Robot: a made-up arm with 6 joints. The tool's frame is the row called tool. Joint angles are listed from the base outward. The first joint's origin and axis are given. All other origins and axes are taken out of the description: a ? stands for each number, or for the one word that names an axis. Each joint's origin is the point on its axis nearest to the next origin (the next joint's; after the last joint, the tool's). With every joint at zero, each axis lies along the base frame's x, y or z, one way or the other. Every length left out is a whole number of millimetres.
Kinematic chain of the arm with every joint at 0, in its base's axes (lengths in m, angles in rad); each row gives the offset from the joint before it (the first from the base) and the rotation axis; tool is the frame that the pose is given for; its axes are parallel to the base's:
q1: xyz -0.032 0 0.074 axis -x
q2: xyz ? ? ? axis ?
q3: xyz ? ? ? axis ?
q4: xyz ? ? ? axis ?
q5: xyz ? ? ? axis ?
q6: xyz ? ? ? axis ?
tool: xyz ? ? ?
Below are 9 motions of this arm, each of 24 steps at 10 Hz.
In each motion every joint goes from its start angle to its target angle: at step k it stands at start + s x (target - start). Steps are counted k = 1, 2, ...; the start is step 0. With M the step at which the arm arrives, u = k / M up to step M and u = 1 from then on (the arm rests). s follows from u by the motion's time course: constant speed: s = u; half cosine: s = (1 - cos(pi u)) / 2; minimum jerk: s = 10 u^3 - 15 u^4 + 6 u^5.
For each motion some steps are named. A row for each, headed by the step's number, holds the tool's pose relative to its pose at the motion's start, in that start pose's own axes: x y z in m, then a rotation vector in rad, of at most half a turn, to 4 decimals.
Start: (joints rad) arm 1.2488 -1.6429 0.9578 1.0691 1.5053 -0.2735
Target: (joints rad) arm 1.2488 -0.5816 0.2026 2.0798 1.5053 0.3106
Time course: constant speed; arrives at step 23
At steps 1, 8, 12, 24:
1: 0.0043 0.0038 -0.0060 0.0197 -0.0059 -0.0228
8: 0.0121 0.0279 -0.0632 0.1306 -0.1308 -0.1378
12: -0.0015 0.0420 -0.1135 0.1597 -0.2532 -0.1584
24: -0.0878 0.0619 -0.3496 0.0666 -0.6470 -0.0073

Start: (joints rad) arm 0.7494 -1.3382 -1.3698 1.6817 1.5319 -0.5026
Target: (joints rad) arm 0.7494 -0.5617 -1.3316 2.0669 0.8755 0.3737
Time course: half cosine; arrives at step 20
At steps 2, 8, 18, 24:
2: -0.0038 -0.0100 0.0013 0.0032 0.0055 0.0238
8: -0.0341 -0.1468 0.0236 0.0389 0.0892 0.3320
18: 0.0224 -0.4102 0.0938 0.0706 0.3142 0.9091
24: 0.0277 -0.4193 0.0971 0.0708 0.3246 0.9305

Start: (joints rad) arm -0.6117 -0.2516 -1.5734 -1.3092 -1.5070 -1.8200
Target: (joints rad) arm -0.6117 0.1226 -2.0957 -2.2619 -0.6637 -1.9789
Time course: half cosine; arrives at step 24
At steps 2, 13, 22, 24:
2: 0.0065 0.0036 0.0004 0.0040 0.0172 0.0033
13: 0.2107 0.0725 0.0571 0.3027 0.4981 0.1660
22: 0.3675 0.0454 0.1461 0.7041 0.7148 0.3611
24: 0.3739 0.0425 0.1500 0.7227 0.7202 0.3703

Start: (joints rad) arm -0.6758 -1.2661 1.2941 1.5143 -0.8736 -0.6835
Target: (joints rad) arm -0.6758 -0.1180 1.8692 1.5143 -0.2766 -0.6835
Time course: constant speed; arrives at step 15
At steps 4, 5, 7, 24:
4: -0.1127 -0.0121 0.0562 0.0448 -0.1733 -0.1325
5: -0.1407 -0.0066 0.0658 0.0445 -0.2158 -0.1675
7: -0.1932 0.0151 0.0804 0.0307 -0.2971 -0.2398
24: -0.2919 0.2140 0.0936 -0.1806 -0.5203 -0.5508

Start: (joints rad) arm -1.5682 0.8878 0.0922 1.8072 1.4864 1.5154
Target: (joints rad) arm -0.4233 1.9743 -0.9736 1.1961 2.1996 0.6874
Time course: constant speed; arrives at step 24
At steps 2, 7, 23, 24:
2: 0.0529 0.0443 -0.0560 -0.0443 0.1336 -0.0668
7: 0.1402 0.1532 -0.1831 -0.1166 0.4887 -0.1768
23: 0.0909 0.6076 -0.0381 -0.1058 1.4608 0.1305
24: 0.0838 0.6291 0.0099 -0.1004 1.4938 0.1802

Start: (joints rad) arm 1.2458 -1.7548 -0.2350 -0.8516 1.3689 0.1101
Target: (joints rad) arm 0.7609 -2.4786 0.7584 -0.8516 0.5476 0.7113
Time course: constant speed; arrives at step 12
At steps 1, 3, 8, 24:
1: 0.0012 -0.0486 -0.0057 0.0652 -0.0726 0.0773
3: 0.0174 -0.1420 -0.0243 0.2039 -0.2163 0.2253
8: 0.1319 -0.3308 -0.0950 0.6018 -0.5547 0.5531
24: 0.2779 -0.4161 -0.1526 0.9753 -0.7855 0.7625

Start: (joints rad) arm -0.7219 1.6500 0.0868 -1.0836 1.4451 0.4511
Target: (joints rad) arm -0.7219 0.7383 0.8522 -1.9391 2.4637 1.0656
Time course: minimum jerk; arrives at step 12
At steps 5, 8, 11, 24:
5: -0.1852 -0.0496 -0.1777 -0.1444 -0.2332 0.5849
8: -0.2235 -0.1418 -0.4740 -0.5065 -0.3762 1.0653
11: -0.1783 -0.1728 -0.5741 -0.6718 -0.3386 1.1913
24: -0.1770 -0.1735 -0.5761 -0.6753 -0.3368 1.1938

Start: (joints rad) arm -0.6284 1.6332 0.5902 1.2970 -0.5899 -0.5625
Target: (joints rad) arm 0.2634 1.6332 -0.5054 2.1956 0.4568 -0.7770
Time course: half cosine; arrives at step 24
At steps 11, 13, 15, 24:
11: 0.1698 -0.0555 -0.1747 -0.2655 0.2927 0.3727
13: 0.2182 -0.0788 -0.2013 -0.3275 0.4009 0.4879
15: 0.2641 -0.1028 -0.2136 -0.3790 0.5138 0.5989
24: 0.3744 -0.1611 -0.1866 -0.4675 0.8228 0.8634

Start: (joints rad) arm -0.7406 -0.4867 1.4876 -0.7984 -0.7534 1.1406
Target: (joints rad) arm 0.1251 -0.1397 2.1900 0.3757 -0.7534 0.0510
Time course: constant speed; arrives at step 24
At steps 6, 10, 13, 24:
6: 0.1466 0.0000 -0.0800 0.1037 0.4785 -0.1488
10: 0.2040 0.0138 -0.1933 0.1038 0.8212 -0.2367
13: 0.2118 0.0341 -0.2962 0.0665 1.0836 -0.2863
24: -0.0401 0.1737 -0.6058 -0.3295 1.9920 -0.2275

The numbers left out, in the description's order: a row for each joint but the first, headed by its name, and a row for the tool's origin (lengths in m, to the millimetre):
q2: xyz 0 -0.15 -0.32, axis -y
q3: xyz -0.335 0 0.22, axis +z
q4: xyz 0.242 -0.316 0, axis +y
q5: xyz -0.032 0 0.198, axis +z
q6: xyz -0.001 0.005 0, axis +z
tool: xyz 0.114 0.296 0

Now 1 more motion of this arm.
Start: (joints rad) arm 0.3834 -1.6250 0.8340 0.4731 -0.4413 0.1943
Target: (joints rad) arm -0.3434 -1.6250 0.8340 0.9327 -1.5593 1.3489
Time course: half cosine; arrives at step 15
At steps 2, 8, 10, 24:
2: 0.0049 0.0132 -0.0012 -0.0203 0.0167 0.0288
8: 0.0294 0.1723 -0.0353 -0.2951 0.2031 0.3435
10: 0.0225 0.2311 -0.0582 -0.4190 0.2688 0.4521
24: 0.0023 0.2985 -0.0939 -0.5884 0.3446 0.5770

